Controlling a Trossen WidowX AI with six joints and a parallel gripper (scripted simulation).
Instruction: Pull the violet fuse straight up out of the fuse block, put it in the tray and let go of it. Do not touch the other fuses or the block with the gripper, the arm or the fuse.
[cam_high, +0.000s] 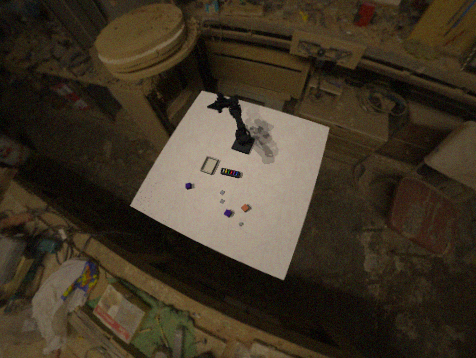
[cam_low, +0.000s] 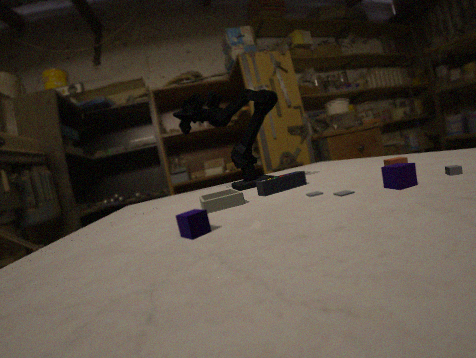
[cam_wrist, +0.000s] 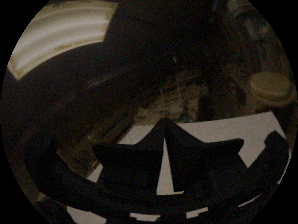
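The violet fuse is 34 cm to the left of my gripper tip, 32 cm below it and 24 cm ahead of it. From my gripper tip the other things lie so: grey tray 34 cm below, 27 cm ahead, 13 cm to the left; then orange-brown block 55 cm to the left, 42 cm ahead, 33 cm below.
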